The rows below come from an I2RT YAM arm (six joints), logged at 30 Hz.
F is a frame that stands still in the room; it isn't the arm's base.
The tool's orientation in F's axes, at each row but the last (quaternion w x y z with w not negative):
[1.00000, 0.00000, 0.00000, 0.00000]
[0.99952, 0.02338, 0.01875, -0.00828]
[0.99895, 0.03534, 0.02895, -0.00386]
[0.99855, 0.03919, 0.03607, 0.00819]
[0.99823, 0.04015, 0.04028, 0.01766]
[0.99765, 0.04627, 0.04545, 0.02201]
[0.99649, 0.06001, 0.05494, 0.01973]
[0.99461, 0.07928, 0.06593, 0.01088]
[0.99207, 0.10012, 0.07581, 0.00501]
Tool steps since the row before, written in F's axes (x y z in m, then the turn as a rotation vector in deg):
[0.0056, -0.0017, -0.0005, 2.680, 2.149, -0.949]
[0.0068, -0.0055, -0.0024, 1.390, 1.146, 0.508]
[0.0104, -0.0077, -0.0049, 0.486, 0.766, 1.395]
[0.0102, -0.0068, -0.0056, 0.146, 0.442, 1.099]
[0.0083, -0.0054, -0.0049, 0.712, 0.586, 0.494]
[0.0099, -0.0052, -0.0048, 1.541, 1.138, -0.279]
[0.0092, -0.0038, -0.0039, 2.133, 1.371, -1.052]
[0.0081, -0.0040, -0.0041, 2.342, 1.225, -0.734]
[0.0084, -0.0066, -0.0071, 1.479, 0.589, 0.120]
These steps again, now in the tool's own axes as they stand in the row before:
[0.0056, -0.0017, -0.0005, 2.680, 2.149, -0.949]
[0.0070, -0.0055, -0.0019, 1.352, 1.192, 0.505]
[0.0107, -0.0079, -0.0037, 0.400, 0.867, 1.363]
[0.0104, -0.0074, -0.0043, 0.076, 0.525, 1.069]
[0.0084, -0.0060, -0.0038, 0.693, 0.601, 0.503]
[0.0100, -0.0060, -0.0034, 1.613, 1.045, -0.237]
[0.0094, -0.0045, -0.0024, 2.294, 1.162, -0.960]
[0.0084, -0.0047, -0.0023, 2.455, 1.066, -0.599]
[0.0092, -0.0078, -0.0043, 1.459, 0.609, 0.224]

